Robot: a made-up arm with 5 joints. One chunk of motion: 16 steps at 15 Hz.
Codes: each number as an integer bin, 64 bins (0 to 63) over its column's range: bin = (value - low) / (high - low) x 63, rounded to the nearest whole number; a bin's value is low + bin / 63 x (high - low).
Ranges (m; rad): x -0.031..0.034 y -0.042..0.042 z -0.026..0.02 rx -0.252..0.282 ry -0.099..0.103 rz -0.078..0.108
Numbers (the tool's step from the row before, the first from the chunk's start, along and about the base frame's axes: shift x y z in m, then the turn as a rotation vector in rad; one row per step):
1: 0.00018 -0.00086 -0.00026 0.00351 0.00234 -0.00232
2: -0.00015 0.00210 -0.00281 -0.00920 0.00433 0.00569
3: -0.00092 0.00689 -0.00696 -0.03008 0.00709 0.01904
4: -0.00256 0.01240 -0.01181 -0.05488 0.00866 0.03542
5: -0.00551 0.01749 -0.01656 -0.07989 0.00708 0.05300
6: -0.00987 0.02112 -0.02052 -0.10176 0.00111 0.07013
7: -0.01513 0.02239 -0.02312 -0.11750 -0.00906 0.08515
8: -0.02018 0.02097 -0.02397 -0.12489 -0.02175 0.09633
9: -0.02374 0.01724 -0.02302 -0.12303 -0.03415 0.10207
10: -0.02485 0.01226 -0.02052 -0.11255 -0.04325 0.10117
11: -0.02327 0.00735 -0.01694 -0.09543 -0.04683 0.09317
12: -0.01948 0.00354 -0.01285 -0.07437 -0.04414 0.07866
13: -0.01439 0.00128 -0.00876 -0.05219 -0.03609 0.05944
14: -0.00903 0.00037 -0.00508 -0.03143 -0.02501 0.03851
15: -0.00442 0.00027 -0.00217 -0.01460 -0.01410 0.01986
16: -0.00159 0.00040 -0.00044 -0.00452 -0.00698 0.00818
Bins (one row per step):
1: 30 31 35 30 32 26
2: 30 33 32 29 32 28
3: 29 37 26 26 33 33
4: 28 41 19 23 34 38
5: 25 45 13 20 33 44
6: 20 47 8 18 31 50
7: 15 48 4 16 28 55
8: 10 47 3 15 24 59
9: 7 44 4 15 20 61
10: 6 41 8 16 17 61
11: 7 37 12 18 16 58
12: 11 34 18 21 17 53
13: 16 32 24 24 20 47
14: 21 32 29 26 23 39
15: 26 32 33 28 26 33
16: 29 32 35 29 29 29

